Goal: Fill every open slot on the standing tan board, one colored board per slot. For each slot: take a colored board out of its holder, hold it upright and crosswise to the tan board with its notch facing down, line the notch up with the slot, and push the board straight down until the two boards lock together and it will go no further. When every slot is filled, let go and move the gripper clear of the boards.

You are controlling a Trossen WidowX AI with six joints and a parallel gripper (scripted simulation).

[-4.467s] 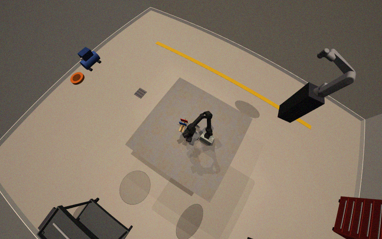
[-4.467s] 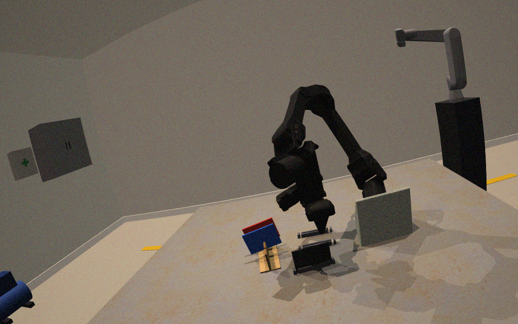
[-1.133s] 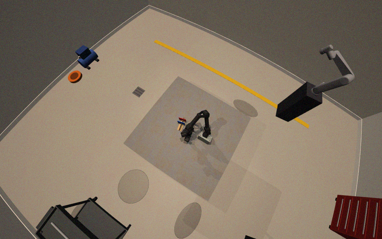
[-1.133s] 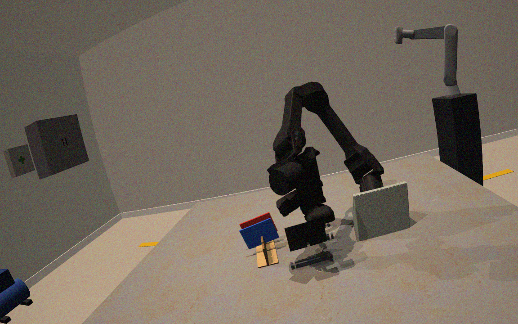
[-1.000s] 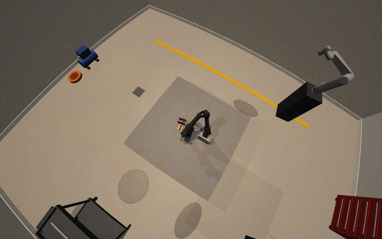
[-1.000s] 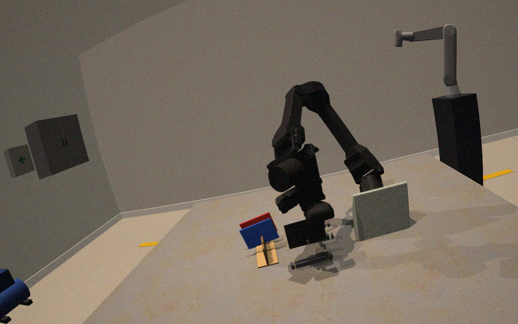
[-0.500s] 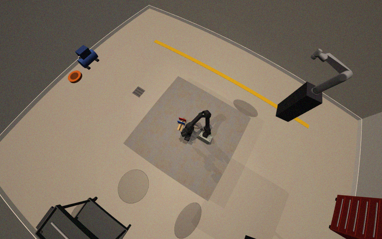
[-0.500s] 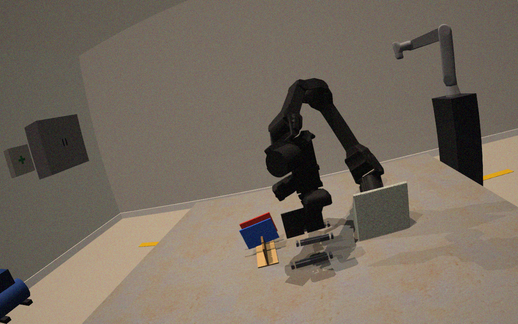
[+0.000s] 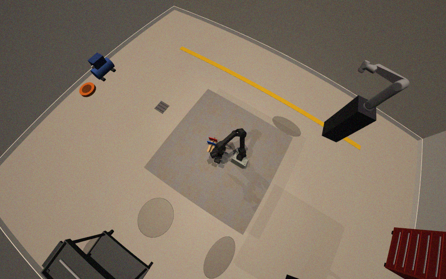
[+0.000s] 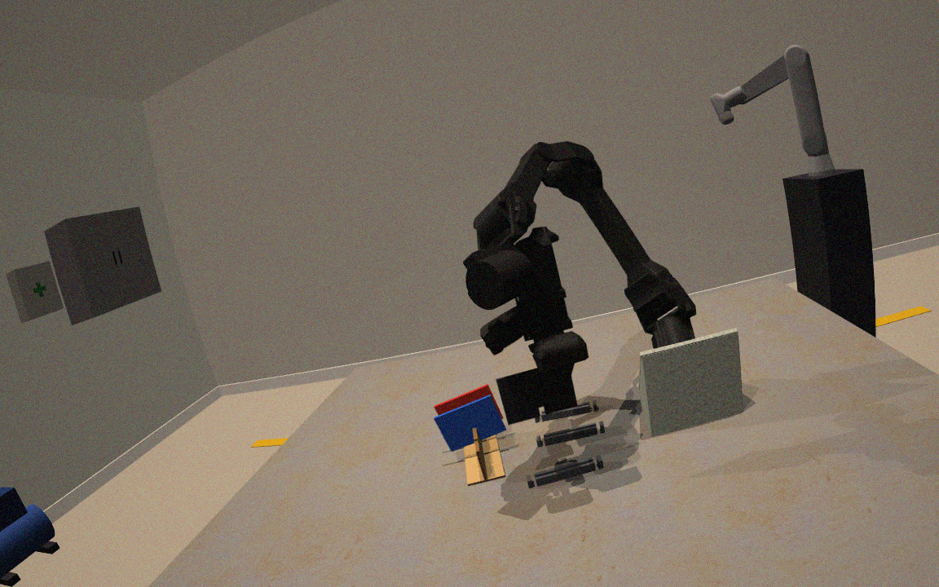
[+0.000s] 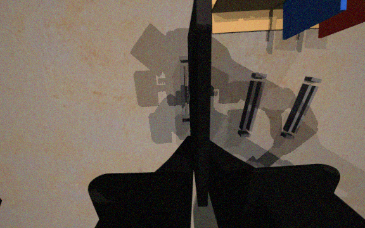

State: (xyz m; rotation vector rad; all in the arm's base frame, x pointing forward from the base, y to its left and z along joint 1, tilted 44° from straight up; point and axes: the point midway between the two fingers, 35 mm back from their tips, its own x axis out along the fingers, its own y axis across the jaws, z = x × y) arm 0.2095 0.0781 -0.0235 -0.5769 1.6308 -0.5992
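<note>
My gripper tip is now 150 mm short of the blue board, 120 mm to the left of it and 80 mm above it. From my gripper tip the other things lie so: tan board 150 mm ahead, 120 mm to the right, 110 mm below; then red board 170 mm to the right, 150 mm ahead, 80 mm below; then black board 30 mm ahead.
</note>
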